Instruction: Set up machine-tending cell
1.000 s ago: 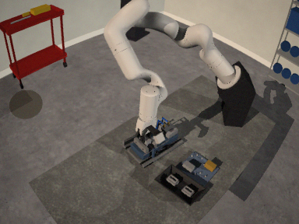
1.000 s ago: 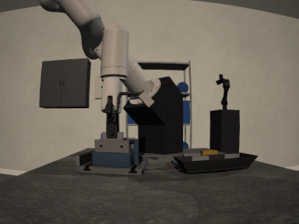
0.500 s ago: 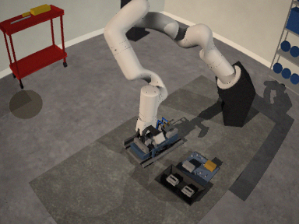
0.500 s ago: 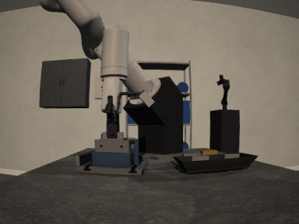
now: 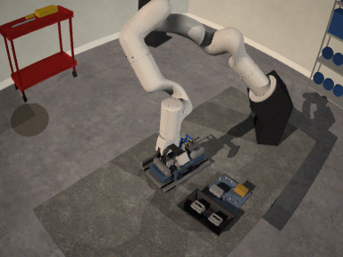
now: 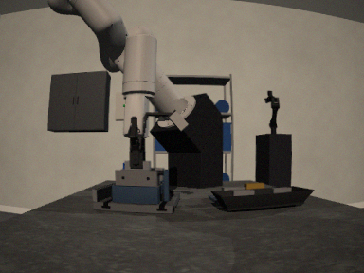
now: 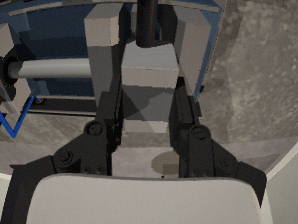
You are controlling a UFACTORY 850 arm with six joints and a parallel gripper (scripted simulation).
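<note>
The vise lies 7 cm behind my hand, 2 cm to the left of it and 8 cm below it. Round my hand: brass blank 9 cm behind, 37 cm to the left, 10 cm below.
</note>
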